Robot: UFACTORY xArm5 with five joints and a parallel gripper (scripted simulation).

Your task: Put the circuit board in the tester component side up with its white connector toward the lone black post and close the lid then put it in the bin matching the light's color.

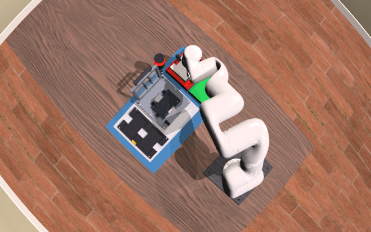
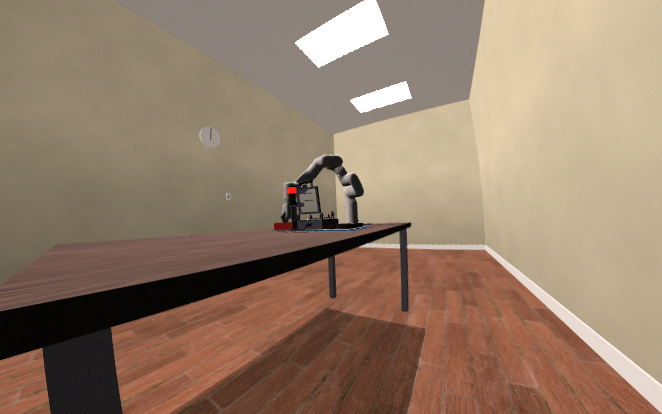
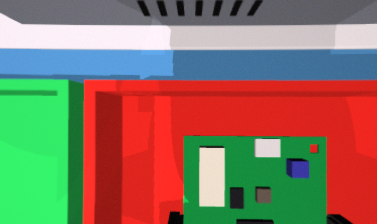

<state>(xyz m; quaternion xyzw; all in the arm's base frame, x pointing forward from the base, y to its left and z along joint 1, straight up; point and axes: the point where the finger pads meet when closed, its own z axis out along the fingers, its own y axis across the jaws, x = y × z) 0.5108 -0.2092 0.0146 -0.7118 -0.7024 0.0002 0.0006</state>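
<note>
Right now my hand is right at the red bin. Also, from my hand: green bin (15 cm behind); green circuit board (1 cm below); tester lid (7 cm ahead, 20 cm to the left, 17 cm above).
</note>
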